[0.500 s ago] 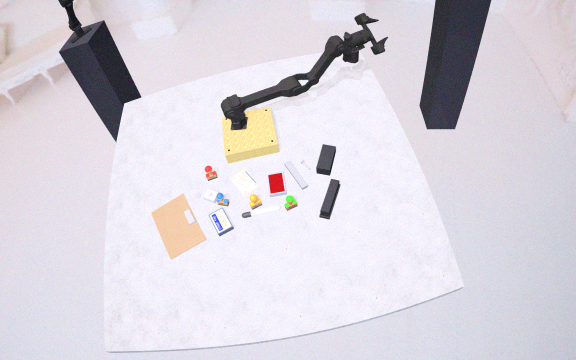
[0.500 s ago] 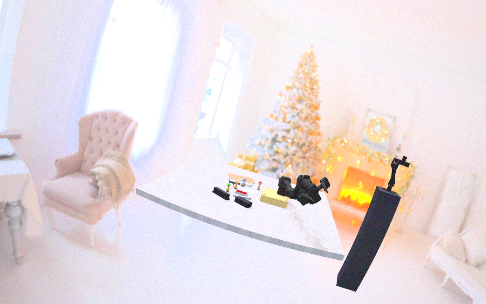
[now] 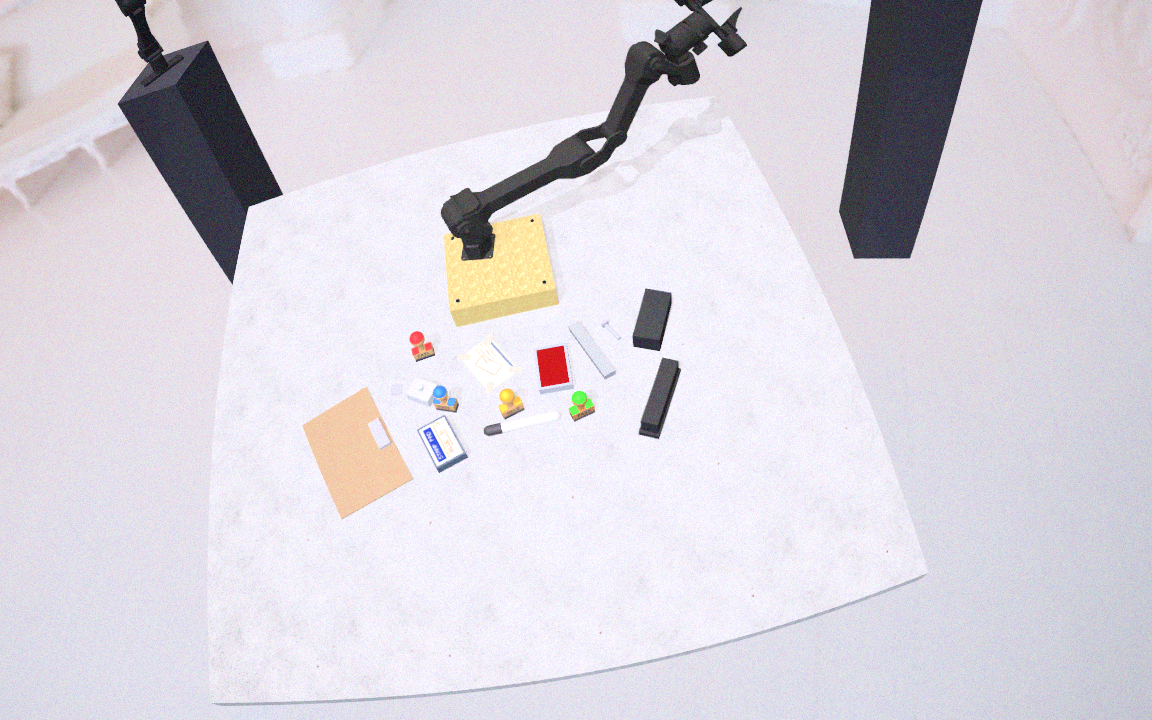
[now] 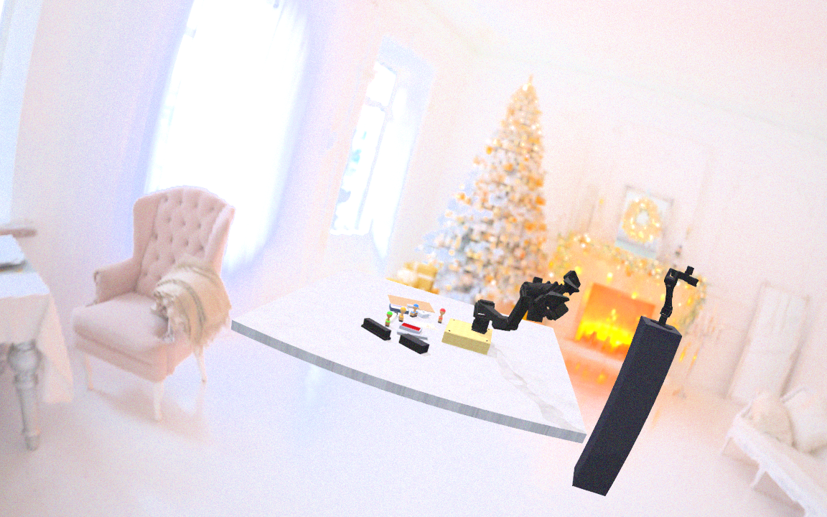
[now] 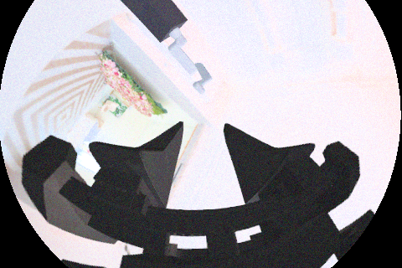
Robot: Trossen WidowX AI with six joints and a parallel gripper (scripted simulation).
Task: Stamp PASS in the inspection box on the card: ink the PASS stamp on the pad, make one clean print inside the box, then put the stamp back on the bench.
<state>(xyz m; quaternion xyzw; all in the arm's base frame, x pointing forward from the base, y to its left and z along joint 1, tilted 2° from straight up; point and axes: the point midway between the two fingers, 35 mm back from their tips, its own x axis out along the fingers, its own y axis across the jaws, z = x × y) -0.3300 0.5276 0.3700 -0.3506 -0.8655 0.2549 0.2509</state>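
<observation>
The green-knobbed stamp is 70 cm ahead of my gripper tip, 36 cm to the right of it and 41 cm below it. Also, from my gripper tip: cream card 59 cm ahead, 53 cm to the right, 43 cm below; red ink pad 61 cm ahead, 41 cm to the right, 42 cm below; grey ruler 57 cm ahead, 34 cm to the right, 42 cm below.
</observation>
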